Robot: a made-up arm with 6 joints.
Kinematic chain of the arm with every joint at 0, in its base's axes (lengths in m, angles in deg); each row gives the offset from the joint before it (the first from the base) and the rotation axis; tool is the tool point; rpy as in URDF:
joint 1: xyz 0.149 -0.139 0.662 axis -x
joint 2: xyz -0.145 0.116 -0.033 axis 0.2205 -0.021 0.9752
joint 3: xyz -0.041 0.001 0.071 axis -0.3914 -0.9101 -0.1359
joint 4: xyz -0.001 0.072 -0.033 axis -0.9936 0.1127 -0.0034
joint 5: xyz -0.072 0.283 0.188 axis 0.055 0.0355 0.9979
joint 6: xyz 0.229 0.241 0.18 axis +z
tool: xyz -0.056 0.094 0 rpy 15 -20.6 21.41
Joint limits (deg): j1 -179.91..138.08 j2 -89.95..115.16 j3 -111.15..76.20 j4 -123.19..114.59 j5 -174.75..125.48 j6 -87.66..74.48
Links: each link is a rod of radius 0.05 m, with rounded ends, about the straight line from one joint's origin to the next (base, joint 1, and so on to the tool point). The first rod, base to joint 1, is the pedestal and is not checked.
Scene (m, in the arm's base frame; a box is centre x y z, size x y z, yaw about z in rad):
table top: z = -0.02
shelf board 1: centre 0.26 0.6 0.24 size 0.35 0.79 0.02 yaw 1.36
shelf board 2: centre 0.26 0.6 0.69 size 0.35 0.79 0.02 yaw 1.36
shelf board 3: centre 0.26 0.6 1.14 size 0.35 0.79 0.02 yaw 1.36
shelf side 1: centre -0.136 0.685 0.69 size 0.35 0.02 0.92 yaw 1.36
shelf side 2: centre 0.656 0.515 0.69 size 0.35 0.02 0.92 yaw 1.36
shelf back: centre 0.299 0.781 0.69 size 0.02 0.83 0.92 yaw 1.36
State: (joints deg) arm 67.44 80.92 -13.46 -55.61 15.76 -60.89
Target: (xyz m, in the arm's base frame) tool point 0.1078 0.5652 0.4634
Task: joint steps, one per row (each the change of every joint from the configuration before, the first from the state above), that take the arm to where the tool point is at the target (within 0.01 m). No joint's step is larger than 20 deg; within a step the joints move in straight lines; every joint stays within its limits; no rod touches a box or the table.
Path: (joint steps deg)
1: -2.24 6.85 13.44 -9.42 -17.96 -0.52
2: -2.25 6.85 13.45 -9.43 -17.95 -0.52
3: -2.24 6.84 13.44 -9.42 -17.96 -0.52
4: -2.25 6.85 13.45 -9.42 -17.96 -0.52
5: -2.24 6.85 13.44 -9.43 -17.96 -0.53
6: 3.34 -6.40 -16.44 0.15 2.73 4.34
7: 3.34 -6.40 -16.44 0.15 2.73 4.33
8: 3.34 -6.40 -16.44 0.16 2.73 4.34
9: 3.34 -6.41 -16.44 0.15 2.73 4.33
10: 4.24 -1.47 -1.36 16.65 17.00 -6.82
11: 4.25 -1.48 -1.36 16.66 17.01 -6.83
12: 4.24 -1.47 -1.36 16.65 17.00 -6.82

